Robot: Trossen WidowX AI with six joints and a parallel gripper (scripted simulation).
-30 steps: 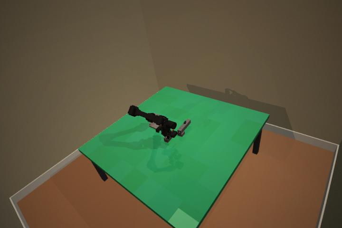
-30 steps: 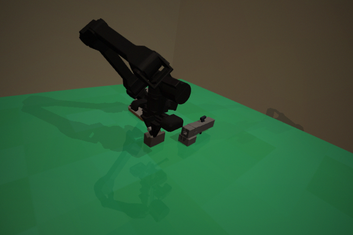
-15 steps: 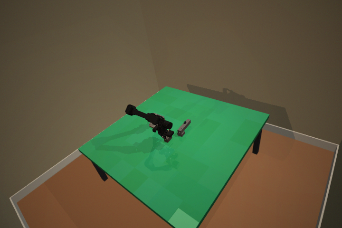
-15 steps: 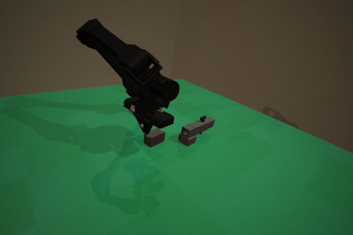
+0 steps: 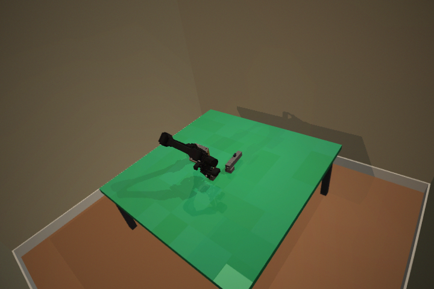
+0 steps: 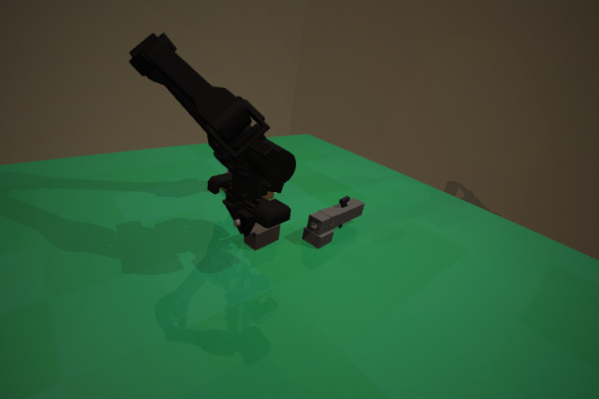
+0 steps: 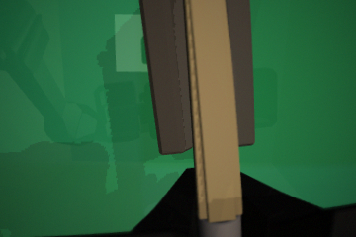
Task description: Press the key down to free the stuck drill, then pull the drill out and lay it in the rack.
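Right now the notched grey rack is 50 mm to the left of my gripper tip, 20 mm below it and 10 mm behind it. Round my gripper tip: dark key 250 mm to the left, 40 mm ahead, 20 mm above; long grey block 220 mm to the left, 40 mm ahead.
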